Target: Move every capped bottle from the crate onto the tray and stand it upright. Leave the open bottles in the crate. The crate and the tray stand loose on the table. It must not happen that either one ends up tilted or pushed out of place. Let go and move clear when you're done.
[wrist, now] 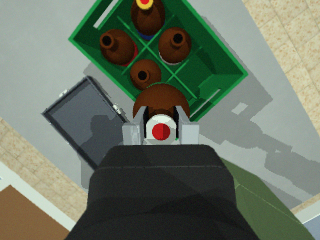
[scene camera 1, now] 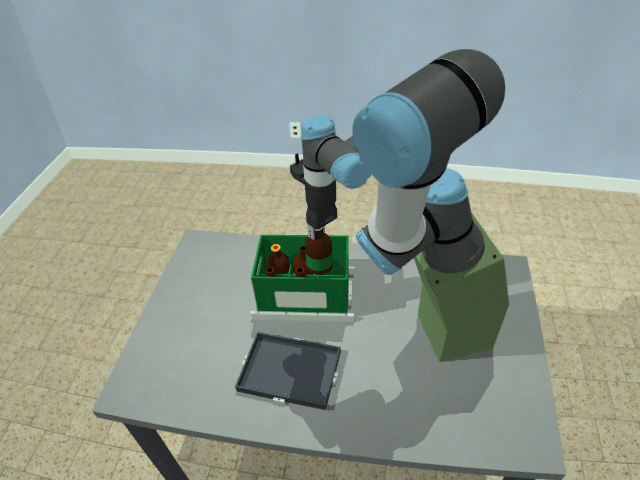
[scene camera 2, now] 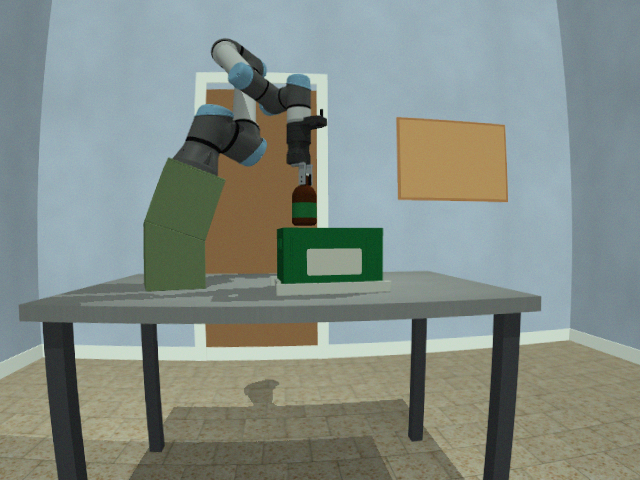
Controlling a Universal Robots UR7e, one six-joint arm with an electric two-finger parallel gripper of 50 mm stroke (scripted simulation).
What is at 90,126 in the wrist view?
A dark tray.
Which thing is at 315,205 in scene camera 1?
The gripper.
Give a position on a dark tray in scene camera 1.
303,369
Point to a crate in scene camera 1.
327,293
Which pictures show the gripper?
The wrist view, scene camera 1 and scene camera 2: all of them.
